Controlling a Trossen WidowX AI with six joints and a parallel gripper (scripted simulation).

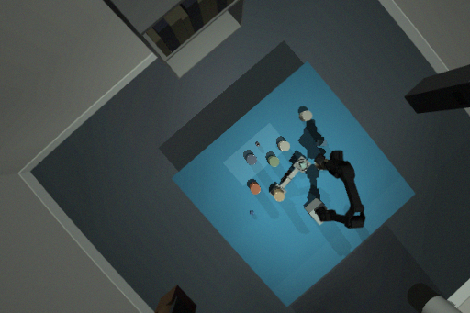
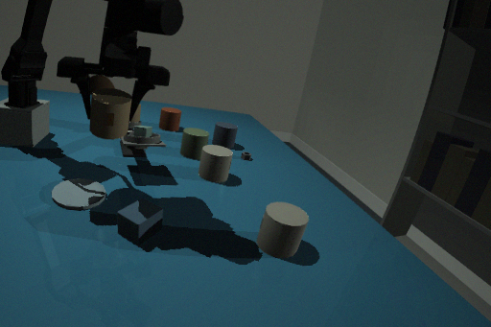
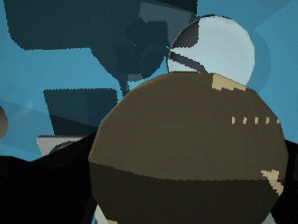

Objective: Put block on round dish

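Right now the round dish is 13 cm below my gripper tip, 4 cm to the right of it and 4 cm behind it. Round my gripper tip: green cylinder: 26 cm to the left, 17 cm ahead, 10 cm below; orange cylinder: 46 cm to the left, 10 cm below, 6 cm ahead; nut: 30 cm to the left, 30 cm ahead, 13 cm below.
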